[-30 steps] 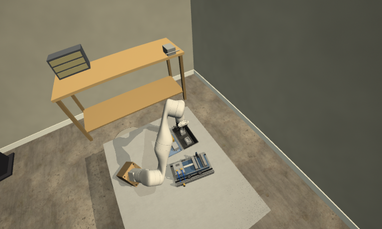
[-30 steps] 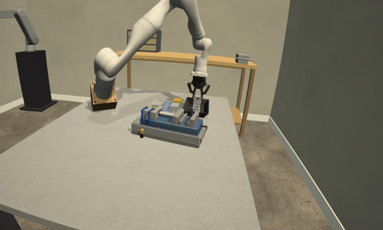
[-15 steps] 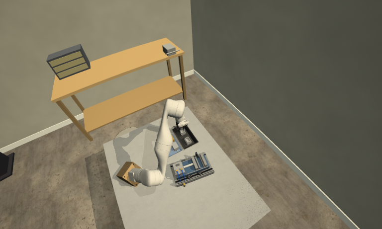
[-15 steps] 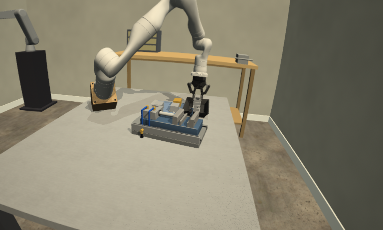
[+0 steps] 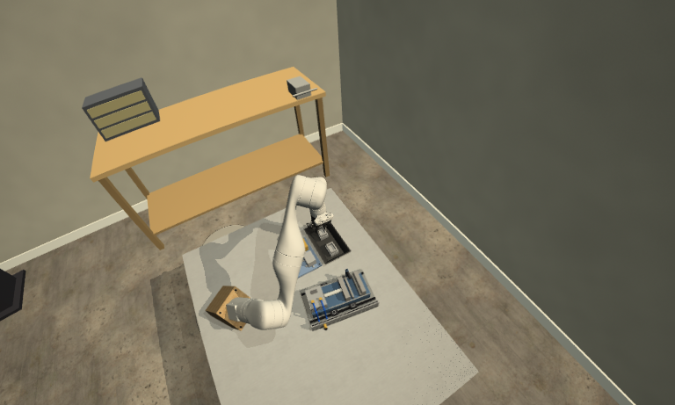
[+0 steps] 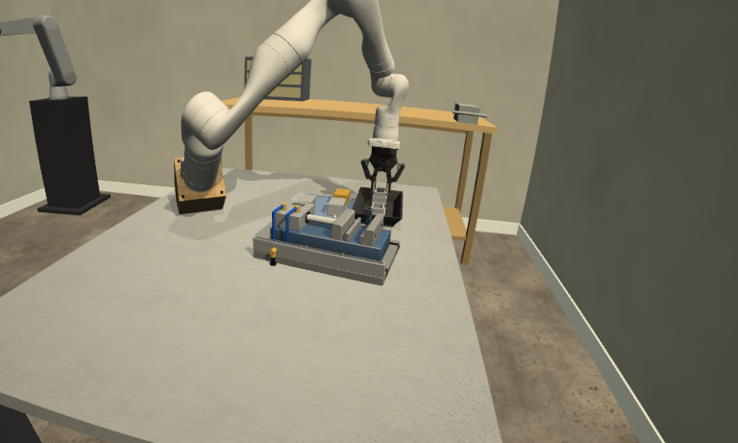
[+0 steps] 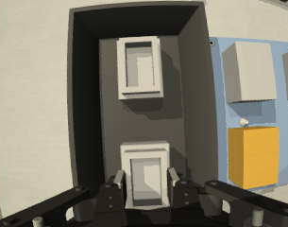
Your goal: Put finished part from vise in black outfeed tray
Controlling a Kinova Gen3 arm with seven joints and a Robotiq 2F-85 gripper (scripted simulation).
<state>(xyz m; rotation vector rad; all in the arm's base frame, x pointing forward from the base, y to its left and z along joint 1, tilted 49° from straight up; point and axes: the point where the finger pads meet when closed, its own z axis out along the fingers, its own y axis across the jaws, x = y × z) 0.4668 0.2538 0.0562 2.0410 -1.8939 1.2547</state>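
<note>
My hand is 12 cm past the orange block, 4 cm above it and 1 cm to the right of it. Round my hand: blue plate 17 cm behind, 6 cm below, 3 cm to the right.
</note>
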